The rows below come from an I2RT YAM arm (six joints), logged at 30 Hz.
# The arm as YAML. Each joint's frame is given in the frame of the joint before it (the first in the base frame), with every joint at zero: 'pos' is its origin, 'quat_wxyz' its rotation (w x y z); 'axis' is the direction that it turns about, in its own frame. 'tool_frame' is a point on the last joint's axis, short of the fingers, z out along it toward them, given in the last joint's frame.
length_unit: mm
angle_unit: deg
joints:
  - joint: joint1
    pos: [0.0, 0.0, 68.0]
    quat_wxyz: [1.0, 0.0, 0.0, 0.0]
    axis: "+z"
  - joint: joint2
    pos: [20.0, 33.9, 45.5]
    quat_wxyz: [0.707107, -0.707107, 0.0, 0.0]
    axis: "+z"
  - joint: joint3
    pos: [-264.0, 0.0, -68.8]
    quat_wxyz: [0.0, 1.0, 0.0, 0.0]
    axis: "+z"
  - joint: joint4
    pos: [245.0, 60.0, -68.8]
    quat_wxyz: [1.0, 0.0, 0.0, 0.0]
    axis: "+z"
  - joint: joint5
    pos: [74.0, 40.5, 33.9]
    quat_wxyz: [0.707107, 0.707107, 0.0, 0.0]
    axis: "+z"
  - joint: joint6
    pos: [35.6, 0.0, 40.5]
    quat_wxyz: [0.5, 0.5, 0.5, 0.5]
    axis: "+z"
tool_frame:
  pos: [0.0, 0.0, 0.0]
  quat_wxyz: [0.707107, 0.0, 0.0, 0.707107]
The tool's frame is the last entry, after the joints.
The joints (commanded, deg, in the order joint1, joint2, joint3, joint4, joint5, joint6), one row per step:
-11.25 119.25 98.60 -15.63 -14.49 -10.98
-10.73 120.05 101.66 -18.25 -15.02 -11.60
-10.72 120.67 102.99 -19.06 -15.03 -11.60
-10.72 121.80 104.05 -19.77 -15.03 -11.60
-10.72 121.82 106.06 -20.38 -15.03 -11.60
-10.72 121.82 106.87 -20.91 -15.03 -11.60
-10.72 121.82 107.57 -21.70 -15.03 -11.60
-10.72 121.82 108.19 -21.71 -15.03 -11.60
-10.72 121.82 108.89 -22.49 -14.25 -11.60
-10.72 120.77 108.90 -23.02 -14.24 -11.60
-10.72 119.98 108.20 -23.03 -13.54 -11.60
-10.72 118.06 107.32 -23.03 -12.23 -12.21
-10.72 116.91 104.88 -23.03 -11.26 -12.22
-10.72 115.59 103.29 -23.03 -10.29 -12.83
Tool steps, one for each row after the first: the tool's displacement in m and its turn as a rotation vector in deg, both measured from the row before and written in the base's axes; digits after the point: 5 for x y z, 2 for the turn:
0.00449 0.00397 0.00758 -0.13 0.23 1.30
0.00255 -0.00039 0.00152 0.02 0.10 0.02
0.00348 -0.00066 -0.00418 0.15 0.77 0.00
0.00206 -0.00039 0.01079 -0.26 -1.36 0.00
0.00040 -0.00008 0.00399 -0.05 -0.28 0.00
-0.00005 0.00001 0.00294 0.02 0.09 0.00
0.00067 -0.00013 0.00367 -0.11 -0.60 0.00
-0.00010 -0.00046 0.00289 -0.43 0.16 -0.64
-0.00360 0.00068 0.00800 -0.10 -0.52 -0.01
-0.00301 0.00014 0.00230 -0.41 0.00 -0.57
-0.00671 0.00046 0.01039 -1.43 -0.93 -0.75
-0.00576 0.00049 -0.00532 -0.31 1.37 -0.79
-0.00564 0.00046 0.00102 -1.00 0.35 -0.45

